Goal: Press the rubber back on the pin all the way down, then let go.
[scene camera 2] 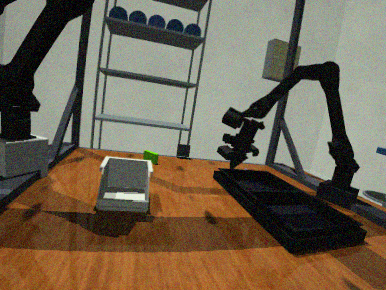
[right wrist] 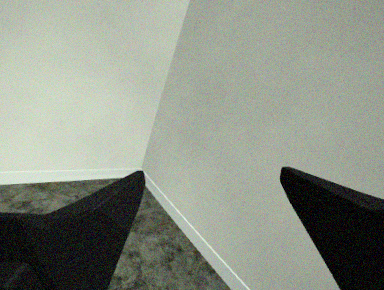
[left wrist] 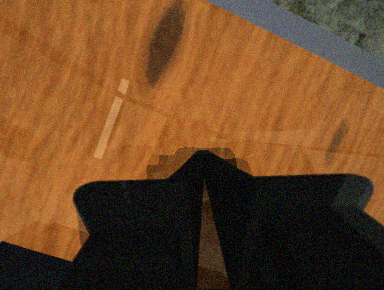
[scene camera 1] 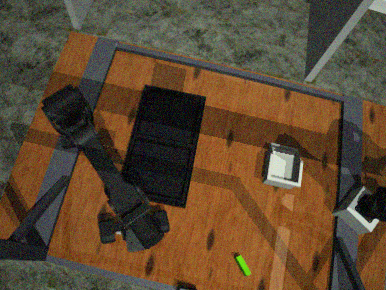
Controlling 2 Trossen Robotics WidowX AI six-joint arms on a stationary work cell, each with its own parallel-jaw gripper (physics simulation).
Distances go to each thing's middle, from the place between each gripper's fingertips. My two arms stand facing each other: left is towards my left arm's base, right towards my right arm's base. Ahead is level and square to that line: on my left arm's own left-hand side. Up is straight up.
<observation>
Now: left hand 300 mm short of the black two-compartment tray (scene camera 1: 160, 157), 20 mm below it and 10 mm to the right of it. The rest, counted from my left hand: white bin (scene camera 1: 283, 168) 370 mm to the right, 340 mm ahead, 30 mm above.
My right hand is 57 cm to the right of the white bin, 38 cm above it and 2 cm past it. The rest, counted from my right hand: black two-compartment tray 95 cm to the left, 40 cm below, 5 cm behind.
</observation>
